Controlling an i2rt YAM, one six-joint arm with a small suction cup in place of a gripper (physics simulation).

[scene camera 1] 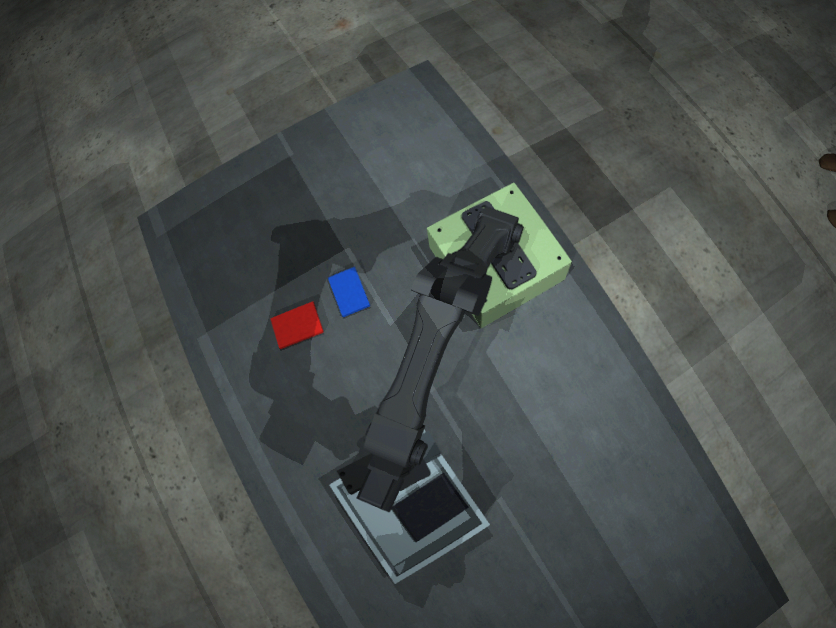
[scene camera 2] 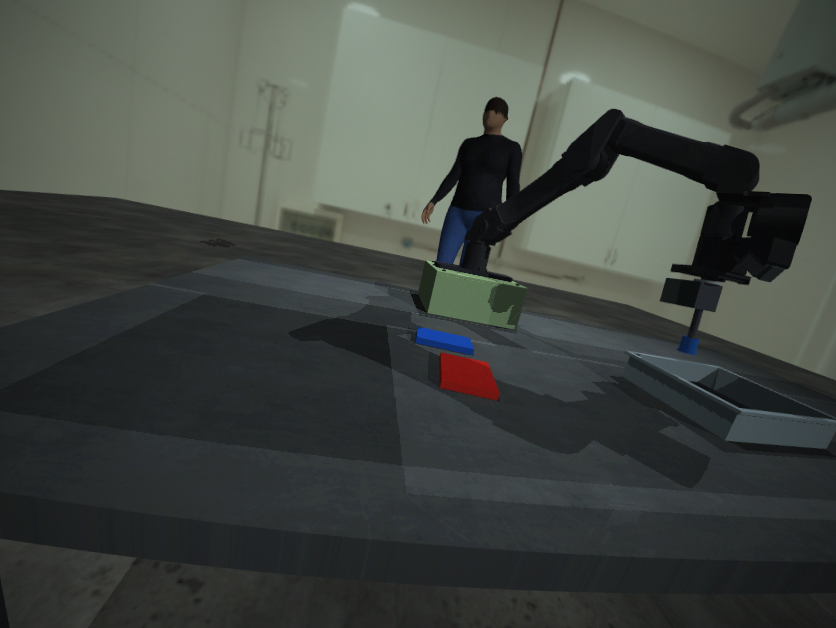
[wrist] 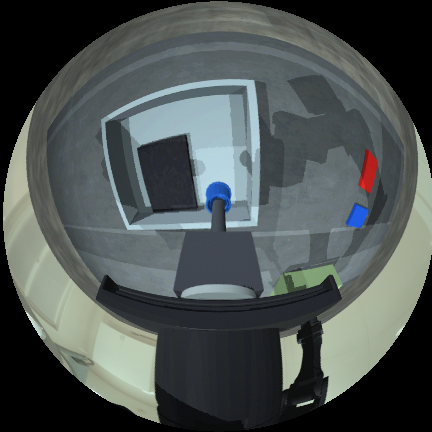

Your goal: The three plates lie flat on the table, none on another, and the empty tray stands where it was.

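Pixels of known places: hand at its tool point: (scene camera 2: 686, 352) (wrist: 218, 192); arm's base at its link origin: (scene camera 2: 472, 273).
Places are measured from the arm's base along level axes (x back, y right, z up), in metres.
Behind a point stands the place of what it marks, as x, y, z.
A red plate (scene camera 1: 297, 325) @[-0.456, 0.090, -0.092] (scene camera 2: 468, 375) @[-0.476, 0.096, -0.092] (wrist: 368, 171) @[-0.459, 0.081, -0.092] and a blue plate (scene camera 1: 349, 292) @[-0.319, 0.100, -0.091] (scene camera 2: 444, 340) @[-0.338, 0.108, -0.092] (wrist: 357, 215) @[-0.324, 0.090, -0.092] lie flat on the table, side by side and apart. A black plate (scene camera 1: 430, 508) @[-0.386, -0.401, -0.090] (wrist: 168, 173) @[-0.393, -0.392, -0.090] lies inside the pale grey tray (scene camera 1: 440, 551) @[-0.409, -0.490, -0.053] (scene camera 2: 780, 429) @[-0.526, -0.371, -0.077] (wrist: 255, 125) @[-0.470, -0.261, -0.053], toward one side of its floor. My gripper, a blue suction cup (scene camera 2: 687, 346) (wrist: 218, 196), is open and carries nothing. It hangs above the tray, beside the black plate in the wrist view. In scene camera 1 the arm hides the cup.
The arm stands on a green block (scene camera 1: 540, 229) @[0.098, -0.013, -0.001] (scene camera 2: 473, 297) @[-0.110, 0.012, -0.045] (wrist: 312, 277) @[-0.109, -0.009, -0.064] near one long edge of the dark table (scene camera 1: 574, 405) @[-0.017, -0.361, -0.103]. The red and blue plates lie between the block and the opposite edge. A person (scene camera 2: 493, 162) stands behind the table.
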